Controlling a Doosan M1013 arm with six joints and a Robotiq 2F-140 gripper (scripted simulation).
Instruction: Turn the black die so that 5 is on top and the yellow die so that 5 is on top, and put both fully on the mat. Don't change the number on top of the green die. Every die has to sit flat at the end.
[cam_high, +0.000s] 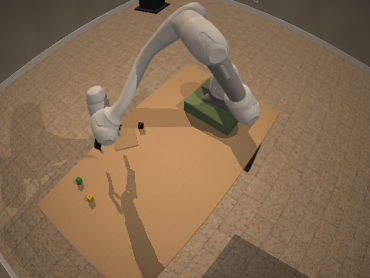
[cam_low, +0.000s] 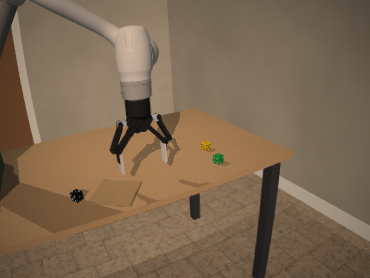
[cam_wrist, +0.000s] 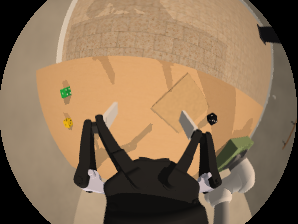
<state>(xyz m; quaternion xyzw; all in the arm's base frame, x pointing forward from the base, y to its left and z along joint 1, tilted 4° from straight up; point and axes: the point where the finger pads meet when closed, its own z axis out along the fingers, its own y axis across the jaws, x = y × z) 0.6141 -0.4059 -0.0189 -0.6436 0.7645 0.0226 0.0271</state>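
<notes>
Now: the black die 22 cm behind my hand, 6 cm to the left of it and 6 cm below it. The rest, counted from my hand: mat (11 cm behind, 7 cm below, 2 cm to the left); then green die (28 cm ahead, 6 cm to the right, 6 cm below); then yellow die (33 cm ahead, 6 cm to the left, 6 cm below).
</notes>
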